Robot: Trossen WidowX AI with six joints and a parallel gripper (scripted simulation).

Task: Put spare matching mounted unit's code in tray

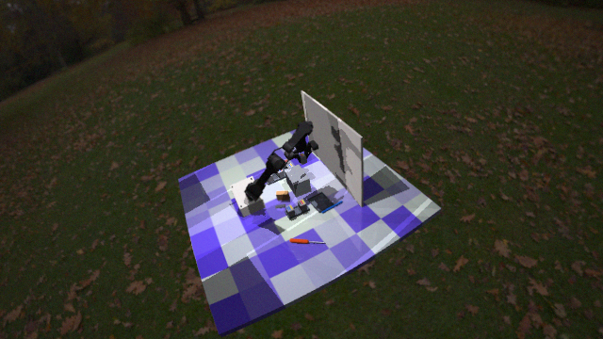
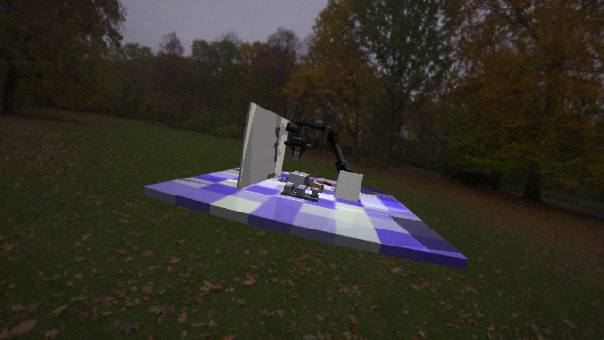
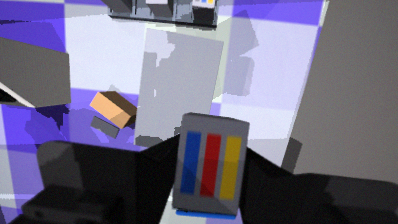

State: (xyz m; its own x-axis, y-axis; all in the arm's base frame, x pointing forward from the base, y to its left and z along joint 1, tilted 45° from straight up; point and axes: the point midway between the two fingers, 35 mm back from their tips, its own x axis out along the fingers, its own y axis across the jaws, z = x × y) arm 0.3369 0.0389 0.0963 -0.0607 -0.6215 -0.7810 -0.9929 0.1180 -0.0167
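Now: gripper tip 20 mm past the dark tray, 170 mm to the left of it and 180 mm above it. From my gripper tip the other things lie so: tall grey panel (190 mm ahead, 10 mm to the right, 40 mm above); grey spare (30 mm above); grey boxy unit (40 mm behind, 40 mm to the left, 140 mm below).
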